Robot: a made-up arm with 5 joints.
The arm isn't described. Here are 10 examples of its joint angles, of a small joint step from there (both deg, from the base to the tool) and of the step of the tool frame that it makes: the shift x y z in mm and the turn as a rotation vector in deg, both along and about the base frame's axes.
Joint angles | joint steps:
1: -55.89 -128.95 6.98 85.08 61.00 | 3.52 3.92 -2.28 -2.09 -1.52
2: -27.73 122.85 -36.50 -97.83 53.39 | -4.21 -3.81 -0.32 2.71 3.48
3: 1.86 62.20 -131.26 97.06 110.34 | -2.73 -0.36 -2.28 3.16 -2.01
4: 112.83 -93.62 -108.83 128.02 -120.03 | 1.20 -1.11 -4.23 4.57 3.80
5: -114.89 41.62 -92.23 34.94 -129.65 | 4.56 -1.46 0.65 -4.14 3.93
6: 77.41 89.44 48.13 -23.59 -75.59 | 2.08 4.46 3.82 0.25 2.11
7: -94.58 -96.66 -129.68 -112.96 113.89 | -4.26 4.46 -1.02 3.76 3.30
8: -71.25 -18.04 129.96 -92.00 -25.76 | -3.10 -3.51 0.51 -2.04 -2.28
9: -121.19 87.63 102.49 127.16 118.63 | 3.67 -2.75 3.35 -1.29 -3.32
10: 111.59 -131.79 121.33 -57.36 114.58 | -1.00 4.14 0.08 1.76 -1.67
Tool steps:
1: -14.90 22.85 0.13 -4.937 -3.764 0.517
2: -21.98 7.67 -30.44 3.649 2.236 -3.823
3: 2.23 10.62 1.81 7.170 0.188 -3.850
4: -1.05 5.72 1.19 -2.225 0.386 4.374
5: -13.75 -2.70 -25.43 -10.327 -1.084 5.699
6: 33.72 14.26 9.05 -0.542 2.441 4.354
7: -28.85 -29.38 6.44 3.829 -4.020 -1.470
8: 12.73 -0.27 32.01 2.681 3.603 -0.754
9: -8.29 -7.35 -5.53 -5.851 4.406 -1.211
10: -19.45 -1.30 -29.76 3.304 2.847 0.842
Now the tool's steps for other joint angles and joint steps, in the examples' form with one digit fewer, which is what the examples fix.
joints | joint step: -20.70 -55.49 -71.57 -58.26 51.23 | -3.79 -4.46 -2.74 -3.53 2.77
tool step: 33.6 -0.7 40.4 10.34 3.26 -5.48
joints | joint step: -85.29 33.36 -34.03 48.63 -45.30 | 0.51 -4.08 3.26 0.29 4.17
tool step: -14.6 -9.2 15.4 -4.38 7.33 -0.55
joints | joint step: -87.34 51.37 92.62 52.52 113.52 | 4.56 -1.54 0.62 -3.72 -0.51
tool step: -10.8 -7.9 5.4 -2.48 1.15 -2.62
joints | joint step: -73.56 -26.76 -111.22 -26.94 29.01 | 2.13 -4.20 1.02 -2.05 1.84
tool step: 18.4 13.6 17.9 -1.27 3.80 2.66
